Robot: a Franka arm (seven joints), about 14 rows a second.
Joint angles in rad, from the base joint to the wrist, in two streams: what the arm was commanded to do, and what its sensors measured. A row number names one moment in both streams.
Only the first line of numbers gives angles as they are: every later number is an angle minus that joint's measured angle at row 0.
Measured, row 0: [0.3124 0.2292 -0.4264 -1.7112 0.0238 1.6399 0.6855]
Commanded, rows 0 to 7: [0.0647 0.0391 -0.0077 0.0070 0.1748 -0.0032 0.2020]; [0.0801 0.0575 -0.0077 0.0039 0.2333 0.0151 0.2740]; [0.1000 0.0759 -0.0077 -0.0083 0.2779 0.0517 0.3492]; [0.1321 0.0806 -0.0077 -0.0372 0.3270 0.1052 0.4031]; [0.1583 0.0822 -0.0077 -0.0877 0.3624 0.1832 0.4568]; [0.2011 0.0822 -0.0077 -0.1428 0.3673 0.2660 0.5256]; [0.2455 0.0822 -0.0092 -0.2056 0.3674 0.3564 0.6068]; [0.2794 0.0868 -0.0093 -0.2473 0.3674 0.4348 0.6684]
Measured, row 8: [0.2059 0.1040 0.0070 -0.1463 0.3465 0.3084 0.5445]
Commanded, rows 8 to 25: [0.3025 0.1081 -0.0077 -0.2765 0.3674 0.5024 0.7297]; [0.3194 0.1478 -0.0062 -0.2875 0.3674 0.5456 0.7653]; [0.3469 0.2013 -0.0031 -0.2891 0.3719 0.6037 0.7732]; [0.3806 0.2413 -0.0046 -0.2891 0.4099 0.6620 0.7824]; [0.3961 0.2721 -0.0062 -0.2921 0.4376 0.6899 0.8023]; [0.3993 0.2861 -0.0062 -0.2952 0.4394 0.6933 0.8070]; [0.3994 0.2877 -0.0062 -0.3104 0.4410 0.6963 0.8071]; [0.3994 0.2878 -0.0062 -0.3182 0.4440 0.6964 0.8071]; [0.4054 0.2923 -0.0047 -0.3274 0.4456 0.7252 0.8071]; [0.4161 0.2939 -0.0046 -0.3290 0.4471 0.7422 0.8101]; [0.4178 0.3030 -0.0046 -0.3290 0.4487 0.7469 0.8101]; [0.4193 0.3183 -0.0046 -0.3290 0.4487 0.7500 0.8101]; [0.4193 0.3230 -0.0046 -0.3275 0.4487 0.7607 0.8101]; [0.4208 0.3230 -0.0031 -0.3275 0.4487 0.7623 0.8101]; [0.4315 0.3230 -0.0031 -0.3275 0.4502 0.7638 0.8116]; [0.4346 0.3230 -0.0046 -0.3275 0.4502 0.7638 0.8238]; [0.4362 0.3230 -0.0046 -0.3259 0.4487 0.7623 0.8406]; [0.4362 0.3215 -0.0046 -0.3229 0.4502 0.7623 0.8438]
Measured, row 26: [0.4161 0.3247 0.0090 -0.3194 0.4191 0.7504 0.8178]
